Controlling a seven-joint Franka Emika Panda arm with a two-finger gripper.
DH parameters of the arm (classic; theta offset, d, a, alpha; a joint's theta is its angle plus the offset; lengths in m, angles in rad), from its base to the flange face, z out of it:
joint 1: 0 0.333 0 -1.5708
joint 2: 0 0 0 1.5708
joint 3: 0 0.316 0.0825 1.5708
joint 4: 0 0 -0.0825 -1.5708
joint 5: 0 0.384 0 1.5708
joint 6: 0 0 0.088 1.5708
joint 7: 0 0.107 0 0
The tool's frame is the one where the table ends.
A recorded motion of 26 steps. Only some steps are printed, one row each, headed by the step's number.
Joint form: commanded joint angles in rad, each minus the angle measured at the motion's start. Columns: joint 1, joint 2, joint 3, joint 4, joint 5, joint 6, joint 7.
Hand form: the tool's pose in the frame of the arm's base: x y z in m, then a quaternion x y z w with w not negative. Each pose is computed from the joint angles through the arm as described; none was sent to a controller.
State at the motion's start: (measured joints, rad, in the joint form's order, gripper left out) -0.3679 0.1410 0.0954 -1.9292 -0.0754 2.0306 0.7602
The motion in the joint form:
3: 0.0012 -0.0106 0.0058 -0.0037 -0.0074 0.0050 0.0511
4: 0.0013 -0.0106 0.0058 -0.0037 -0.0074 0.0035 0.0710
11: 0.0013 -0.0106 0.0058 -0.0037 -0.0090 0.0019 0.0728
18: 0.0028 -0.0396 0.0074 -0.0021 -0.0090 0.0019 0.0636
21: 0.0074 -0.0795 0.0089 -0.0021 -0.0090 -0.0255 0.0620
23: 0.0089 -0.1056 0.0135 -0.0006 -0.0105 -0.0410 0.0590
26: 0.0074 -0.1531 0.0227 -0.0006 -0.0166 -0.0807 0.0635
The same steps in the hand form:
3: 0.5631 -0.1596 0.4178 0.86751 -0.49633 -0.00477 0.03266
4: 0.5630 -0.1595 0.4177 0.86253 -0.50491 -0.00516 0.03293
11: 0.5628 -0.1596 0.4176 0.86222 -0.50537 -0.00569 0.03386
18: 0.5611 -0.1570 0.4352 0.86511 -0.50053 0.00927 0.03123
21: 0.5549 -0.1515 0.4558 0.86637 -0.49812 0.01593 0.03201
23: 0.5513 -0.1469 0.4700 0.86827 -0.49451 0.02236 0.03254
26: 0.5416 -0.1400 0.4931 0.86851 -0.49347 0.02788 0.03727

